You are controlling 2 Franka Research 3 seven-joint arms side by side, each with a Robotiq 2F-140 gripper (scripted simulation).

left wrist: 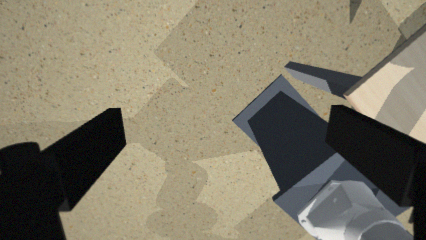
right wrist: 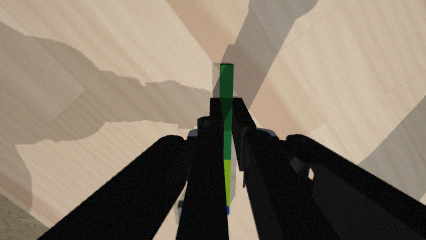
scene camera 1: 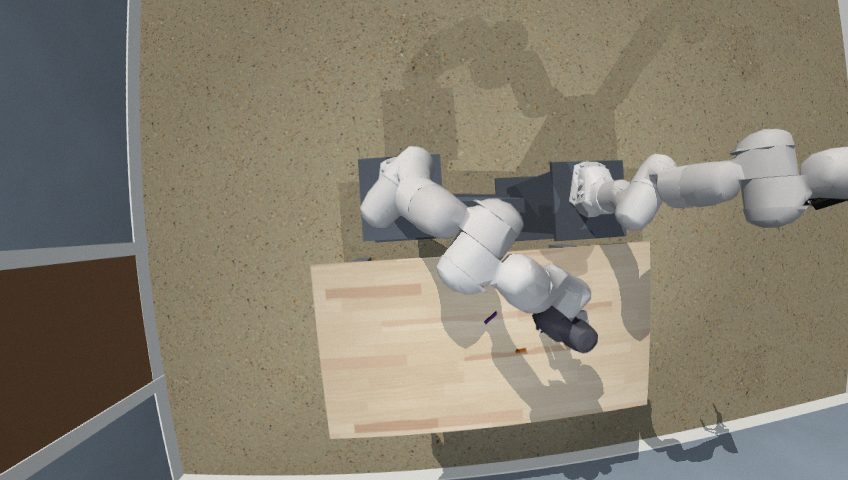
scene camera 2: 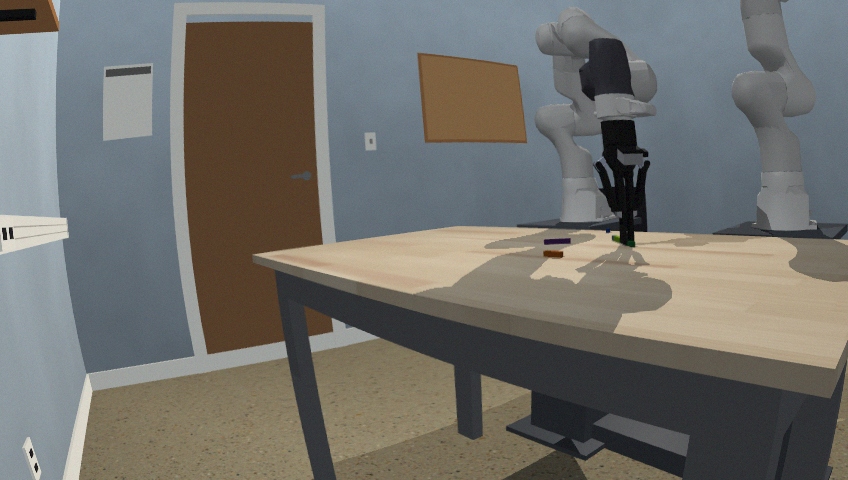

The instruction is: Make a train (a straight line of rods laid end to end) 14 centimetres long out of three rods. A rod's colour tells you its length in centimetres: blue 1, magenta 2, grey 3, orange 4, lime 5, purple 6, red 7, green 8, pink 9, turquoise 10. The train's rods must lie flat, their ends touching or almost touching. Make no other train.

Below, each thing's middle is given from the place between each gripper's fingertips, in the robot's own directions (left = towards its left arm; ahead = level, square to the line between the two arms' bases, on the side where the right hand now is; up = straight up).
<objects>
The green rod (right wrist: 226, 70) lies 3 cm below my right hand (scene camera 2: 627, 243).
Right now my left hand is 45 cm short of the green rod, 79 cm to the left of it and 41 cm above it.
</objects>
